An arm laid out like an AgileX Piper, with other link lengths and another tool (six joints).
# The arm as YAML. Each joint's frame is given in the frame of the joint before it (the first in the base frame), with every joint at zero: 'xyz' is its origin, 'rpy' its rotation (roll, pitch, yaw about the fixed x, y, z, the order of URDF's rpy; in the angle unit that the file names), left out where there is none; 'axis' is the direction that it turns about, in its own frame. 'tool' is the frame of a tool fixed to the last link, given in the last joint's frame.
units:
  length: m
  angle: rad
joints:
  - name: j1
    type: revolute
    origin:
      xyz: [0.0, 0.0, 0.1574]
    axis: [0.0, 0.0, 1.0]
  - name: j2
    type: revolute
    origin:
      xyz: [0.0, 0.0, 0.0]
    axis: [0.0, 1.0, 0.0]
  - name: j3
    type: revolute
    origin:
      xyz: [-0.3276, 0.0, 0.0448]
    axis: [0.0, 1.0, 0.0]
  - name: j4
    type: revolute
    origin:
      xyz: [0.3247, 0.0, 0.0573]
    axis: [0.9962, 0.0, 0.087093]
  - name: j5
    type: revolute
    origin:
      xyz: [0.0, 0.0, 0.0]
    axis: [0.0, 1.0, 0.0]
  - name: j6
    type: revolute
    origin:
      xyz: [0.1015, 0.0, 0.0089]
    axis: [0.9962, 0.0, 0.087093]
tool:
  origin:
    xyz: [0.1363, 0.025, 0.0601]
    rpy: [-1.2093, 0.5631, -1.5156]
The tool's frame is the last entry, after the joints.
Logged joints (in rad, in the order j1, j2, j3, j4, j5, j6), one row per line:
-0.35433 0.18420 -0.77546 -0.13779 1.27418 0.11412
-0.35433 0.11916 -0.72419 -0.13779 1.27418 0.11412
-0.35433 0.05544 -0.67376 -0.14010 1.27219 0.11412
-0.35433 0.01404 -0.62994 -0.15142 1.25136 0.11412
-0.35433 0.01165 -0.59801 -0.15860 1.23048 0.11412
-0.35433 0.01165 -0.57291 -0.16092 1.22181 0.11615
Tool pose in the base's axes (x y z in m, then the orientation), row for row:
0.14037 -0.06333 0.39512 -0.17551 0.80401 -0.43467 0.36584
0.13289 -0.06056 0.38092 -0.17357 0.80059 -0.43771 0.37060
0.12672 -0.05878 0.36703 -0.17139 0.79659 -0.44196 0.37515
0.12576 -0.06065 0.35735 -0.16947 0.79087 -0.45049 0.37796
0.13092 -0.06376 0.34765 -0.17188 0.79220 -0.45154 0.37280
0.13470 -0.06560 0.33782 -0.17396 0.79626 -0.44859 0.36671
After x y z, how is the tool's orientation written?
As a quaternion, x y z w.
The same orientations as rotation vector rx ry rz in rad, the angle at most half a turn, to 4 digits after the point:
-0.4512 2.0669 -1.1174
-0.4452 2.0534 -1.1227
-0.4387 2.0388 -1.1312
-0.4332 2.0215 -1.1515
-0.4404 2.0298 -1.1570
-0.4470 2.0461 -1.1527

